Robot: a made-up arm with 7 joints.
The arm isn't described. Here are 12 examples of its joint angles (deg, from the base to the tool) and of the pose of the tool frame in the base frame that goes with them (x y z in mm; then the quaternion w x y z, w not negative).
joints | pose
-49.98 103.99 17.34 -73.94 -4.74 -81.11 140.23 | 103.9 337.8 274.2 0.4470 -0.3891 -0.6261 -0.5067
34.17 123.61 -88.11 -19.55 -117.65 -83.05 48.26 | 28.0 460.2 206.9 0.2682 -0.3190 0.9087 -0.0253
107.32 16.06 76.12 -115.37 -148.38 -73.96 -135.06 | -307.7 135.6 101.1 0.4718 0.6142 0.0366 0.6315
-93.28 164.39 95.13 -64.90 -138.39 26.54 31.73 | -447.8 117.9 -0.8 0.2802 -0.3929 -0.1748 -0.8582
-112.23 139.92 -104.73 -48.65 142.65 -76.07 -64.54 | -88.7 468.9 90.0 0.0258 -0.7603 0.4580 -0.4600
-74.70 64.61 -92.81 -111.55 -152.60 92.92 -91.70 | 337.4 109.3 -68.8 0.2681 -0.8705 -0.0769 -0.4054
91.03 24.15 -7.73 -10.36 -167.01 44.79 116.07 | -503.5 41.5 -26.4 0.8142 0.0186 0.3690 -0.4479
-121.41 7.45 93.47 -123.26 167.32 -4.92 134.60 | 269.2 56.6 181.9 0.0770 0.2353 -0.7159 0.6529
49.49 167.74 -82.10 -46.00 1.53 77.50 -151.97 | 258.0 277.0 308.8 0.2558 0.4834 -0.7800 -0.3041
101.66 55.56 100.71 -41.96 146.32 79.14 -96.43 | -301.3 327.3 211.4 0.8279 0.3751 -0.4159 -0.0304
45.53 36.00 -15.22 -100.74 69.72 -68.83 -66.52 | -107.9 167.4 -333.9 0.6106 0.4572 -0.6464 0.0160
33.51 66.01 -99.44 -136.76 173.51 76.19 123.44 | -178.5 138.9 -185.8 0.3536 -0.2989 -0.8721 -0.1583
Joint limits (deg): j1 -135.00..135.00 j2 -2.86..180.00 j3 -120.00..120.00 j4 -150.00..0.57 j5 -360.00..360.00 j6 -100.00..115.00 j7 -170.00..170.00
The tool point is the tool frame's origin. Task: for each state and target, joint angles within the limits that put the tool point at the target. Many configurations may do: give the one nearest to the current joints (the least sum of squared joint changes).
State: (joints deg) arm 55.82 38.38 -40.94 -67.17 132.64 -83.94 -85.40
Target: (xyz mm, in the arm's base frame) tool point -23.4 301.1 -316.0
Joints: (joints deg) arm 28.16 58.05 -27.21 -79.21 132.64 -83.94 -85.40
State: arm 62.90 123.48 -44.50 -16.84 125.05 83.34 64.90
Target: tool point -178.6 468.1 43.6
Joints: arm 72.42 93.84 -50.19 -27.03 125.05 83.34 64.90
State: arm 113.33 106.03 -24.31 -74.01 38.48 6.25 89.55
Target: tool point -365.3 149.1 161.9
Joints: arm 128.19 67.44 -40.56 -84.36 38.48 6.25 89.55
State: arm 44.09 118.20 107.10 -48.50 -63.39 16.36 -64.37
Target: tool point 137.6 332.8 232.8
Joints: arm 56.42 107.20 93.38 -83.26 -63.39 16.36 -64.37
